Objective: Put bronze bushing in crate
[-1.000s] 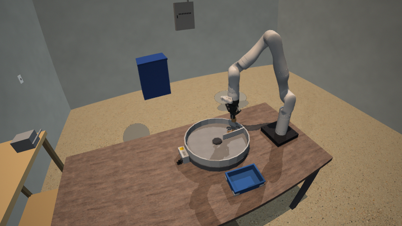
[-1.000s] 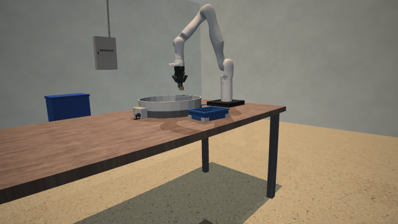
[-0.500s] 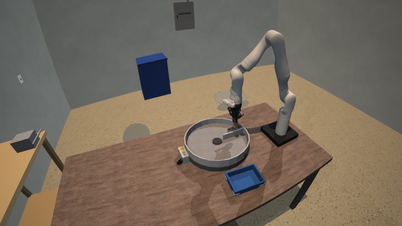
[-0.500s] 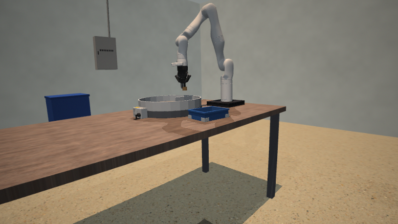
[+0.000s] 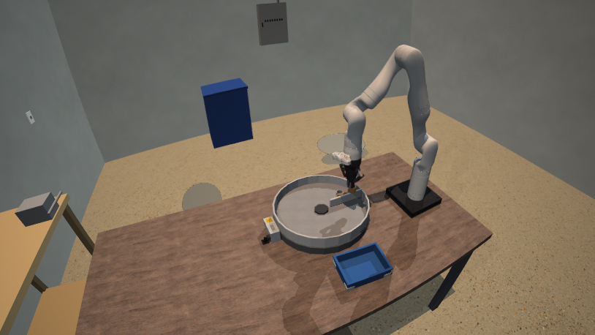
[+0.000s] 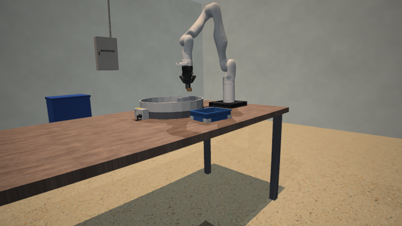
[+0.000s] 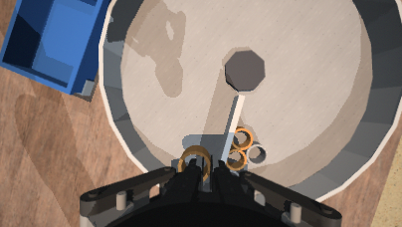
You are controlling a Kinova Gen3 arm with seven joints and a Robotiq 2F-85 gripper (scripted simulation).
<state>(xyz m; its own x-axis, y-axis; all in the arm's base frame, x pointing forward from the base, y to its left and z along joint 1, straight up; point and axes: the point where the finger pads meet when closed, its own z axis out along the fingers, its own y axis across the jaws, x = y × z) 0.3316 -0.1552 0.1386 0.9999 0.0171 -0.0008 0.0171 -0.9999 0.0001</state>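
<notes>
Right now my hand is 18 cm short of the blue crate, 28 cm to the right of it and 15 cm above it. The rest, counted from my hand: round grey turning table (12 cm ahead, 5 cm to the right, 12 cm below).
</notes>
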